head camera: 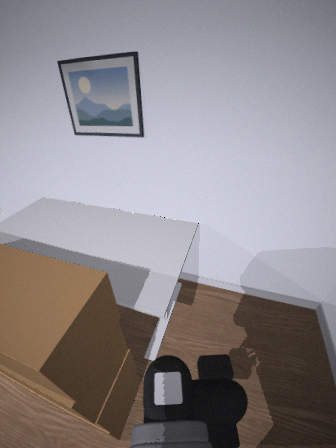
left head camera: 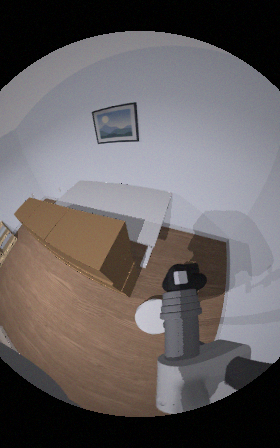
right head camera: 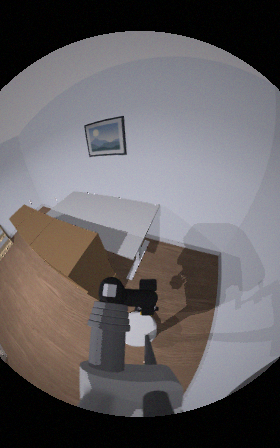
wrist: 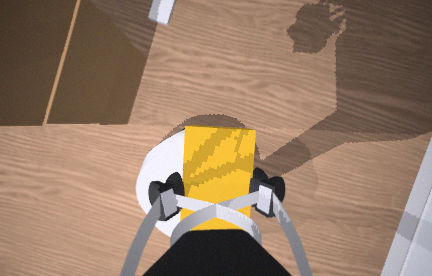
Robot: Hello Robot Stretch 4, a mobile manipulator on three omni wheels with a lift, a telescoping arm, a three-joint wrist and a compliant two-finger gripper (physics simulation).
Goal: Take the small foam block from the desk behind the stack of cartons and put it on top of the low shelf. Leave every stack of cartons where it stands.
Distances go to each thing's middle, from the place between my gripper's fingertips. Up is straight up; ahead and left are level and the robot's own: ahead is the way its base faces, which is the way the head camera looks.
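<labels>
Small yellow foam block (wrist: 218, 162): 10 mm ahead of my hand, 10 mm above it.
</labels>
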